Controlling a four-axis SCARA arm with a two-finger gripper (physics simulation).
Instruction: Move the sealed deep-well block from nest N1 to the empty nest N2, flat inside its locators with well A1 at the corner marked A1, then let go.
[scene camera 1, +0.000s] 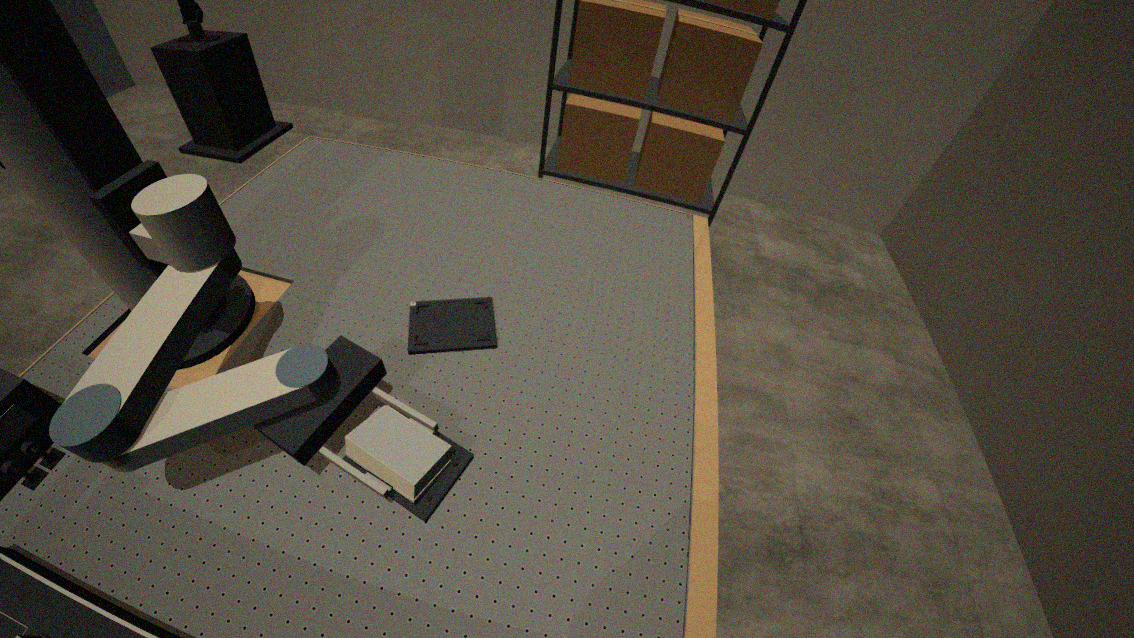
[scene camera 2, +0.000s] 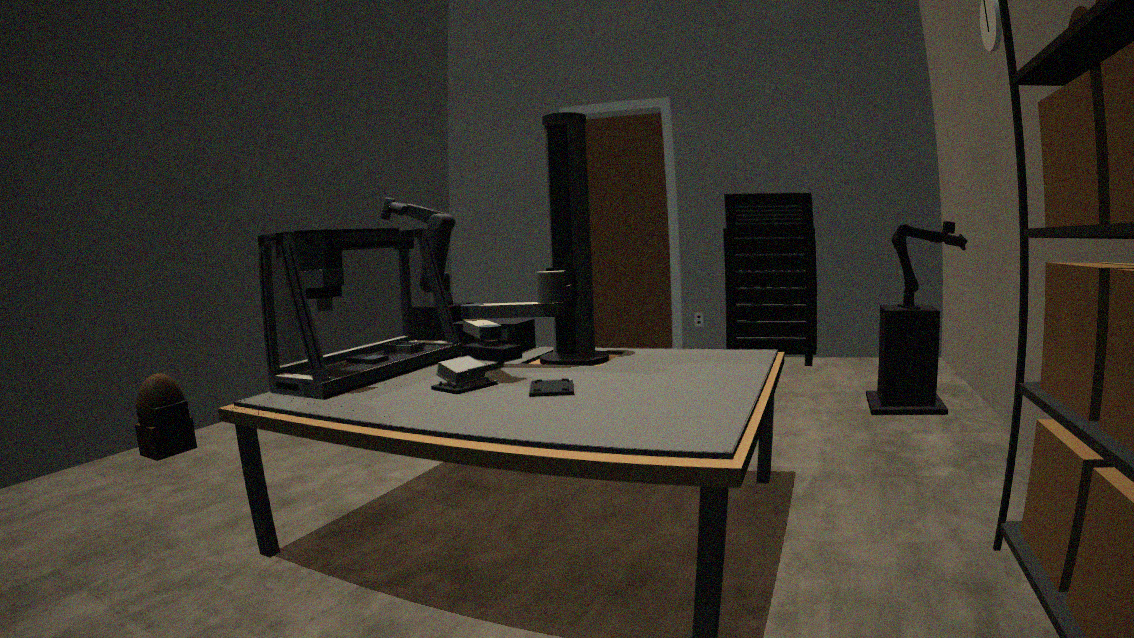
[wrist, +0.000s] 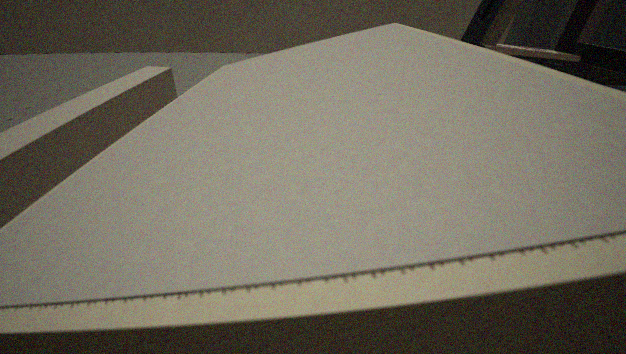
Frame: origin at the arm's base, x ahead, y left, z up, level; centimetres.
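Seen in the pictures: gripper, fingertip midpoint: (scene camera 1: 412, 460) (scene camera 2: 455, 370) (wrist: 317, 103); arm's base, origin of the base link: (scene camera 2: 574, 360).
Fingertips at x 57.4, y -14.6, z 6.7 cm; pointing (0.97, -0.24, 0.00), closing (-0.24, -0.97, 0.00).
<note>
Pixels of each thing's top centre, then the offset from my fingertips to it. Level surfaces: height alone.
- sealed deep-well block, middle of its top: (wrist: 322, 25) (scene camera 1: 394, 441) (scene camera 2: 461, 359) dx -2.6, dy +0.9, dz +2.8 cm
- nearer dark nest, middle of its top: (scene camera 1: 406, 455) (scene camera 2: 463, 379) dx -2.2, dy +1.5, dz -3.2 cm
- perforated table top, its level: dz -5.4 cm
The sealed deep-well block (scene camera 1: 398, 450) (scene camera 2: 464, 366) (wrist: 320, 165) is pale, with a flat light top. My gripper (scene camera 1: 410, 460) is shut on it, with one long pale finger along each side. The block is over the nearer dark nest (scene camera 1: 444, 490) (scene camera 2: 474, 386), whose right and front edges show past it. In scene camera 2 the block looks tilted, with its underside partly above the nest; whether it touches the locators is hidden. The other dark nest (scene camera 1: 452, 325) (scene camera 2: 551, 388) is empty, with a pale mark at one corner. Nest labels and well A1 cannot be read.
The arm's column (scene camera 2: 567, 238) stands behind the nests on the perforated table top (scene camera 1: 570, 476). A dark gantry frame (scene camera 2: 291, 309) stands at the table's left in scene camera 2. A shelf rack (scene camera 1: 602, 99) with brown boxes stands beyond the table edge.
</note>
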